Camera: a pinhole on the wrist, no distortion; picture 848 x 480 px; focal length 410.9 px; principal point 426.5 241.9 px. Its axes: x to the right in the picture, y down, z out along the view. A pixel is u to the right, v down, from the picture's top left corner.
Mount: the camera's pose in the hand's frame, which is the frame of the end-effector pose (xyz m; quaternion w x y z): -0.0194 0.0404 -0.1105 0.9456 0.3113 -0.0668 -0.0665
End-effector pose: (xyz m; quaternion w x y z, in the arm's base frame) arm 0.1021 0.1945 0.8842 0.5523 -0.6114 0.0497 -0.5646
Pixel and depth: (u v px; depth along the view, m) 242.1 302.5 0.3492
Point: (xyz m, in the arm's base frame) 0.1055 0.5015 0.8548
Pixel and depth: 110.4 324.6 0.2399
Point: 0.0709 0.4261 0.7784
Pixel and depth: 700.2 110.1 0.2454
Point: 0.0662 0.2367 1.0968
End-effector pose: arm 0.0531 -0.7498 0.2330 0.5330 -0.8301 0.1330 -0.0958
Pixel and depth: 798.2 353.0 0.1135
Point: 0.1189 -0.7575 0.2477
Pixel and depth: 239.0 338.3 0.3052
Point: -0.0815 -0.5217 0.2129
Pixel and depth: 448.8 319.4 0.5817
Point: 0.1328 -0.2777 0.2529
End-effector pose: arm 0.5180 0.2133 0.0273 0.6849 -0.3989 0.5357 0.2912
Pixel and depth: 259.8 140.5 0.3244
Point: 0.6655 0.1987 0.2841
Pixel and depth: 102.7 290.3 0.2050
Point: 0.5175 0.2489 0.2439
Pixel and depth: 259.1 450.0 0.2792
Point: 0.5607 0.3838 0.2055
